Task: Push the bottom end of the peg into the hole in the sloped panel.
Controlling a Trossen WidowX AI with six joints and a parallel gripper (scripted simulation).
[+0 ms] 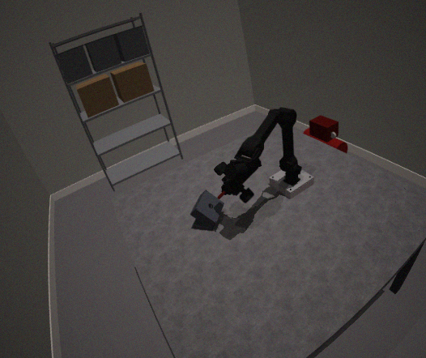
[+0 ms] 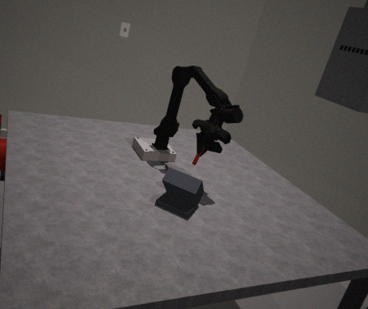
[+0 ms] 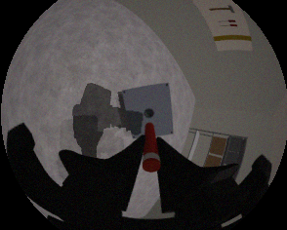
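Now: the panel block 5 cm ahead of my gripper tip, 8 cm to the right of it and 10 cm below it. The rest, counted from my gripper tip: red peg (1 cm behind, 1 cm to the left, 1 cm above).
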